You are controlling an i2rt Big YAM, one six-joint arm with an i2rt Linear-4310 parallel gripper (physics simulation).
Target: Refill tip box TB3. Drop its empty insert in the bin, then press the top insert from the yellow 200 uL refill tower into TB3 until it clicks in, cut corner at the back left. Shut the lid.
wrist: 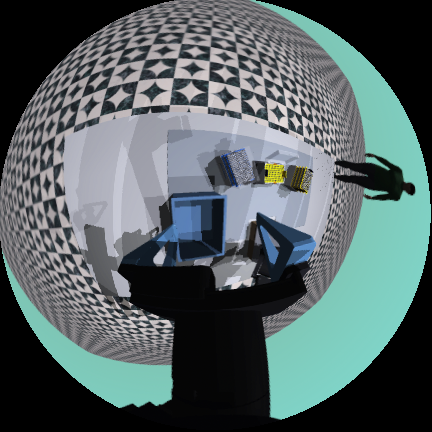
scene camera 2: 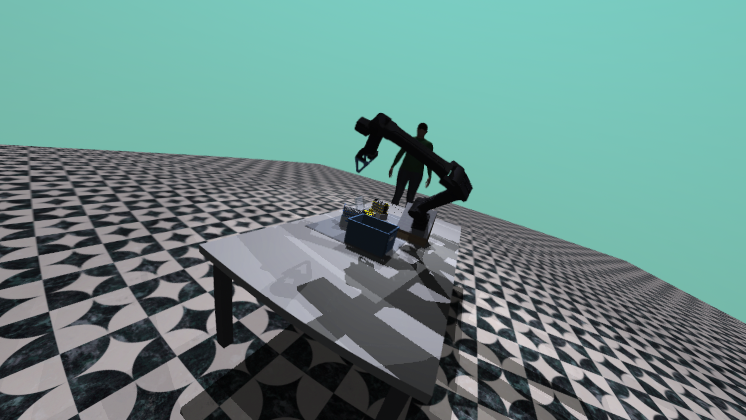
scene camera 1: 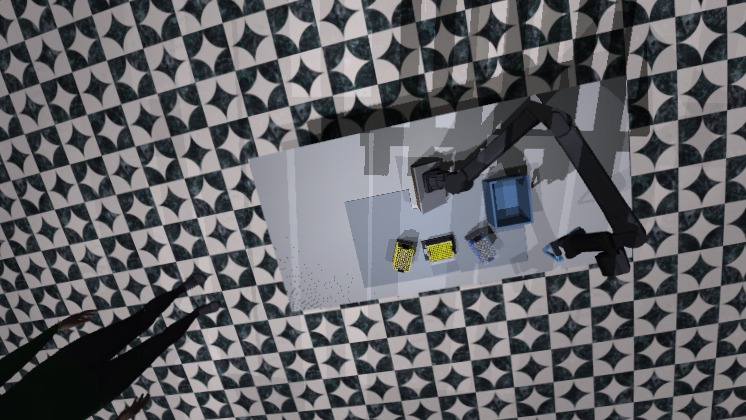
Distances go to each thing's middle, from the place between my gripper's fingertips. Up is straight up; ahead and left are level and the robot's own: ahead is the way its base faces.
The blue bin [scene camera 1: 508,203] lies 300 mm below my hand, 120 mm behind it and 30 mm to the right of it.
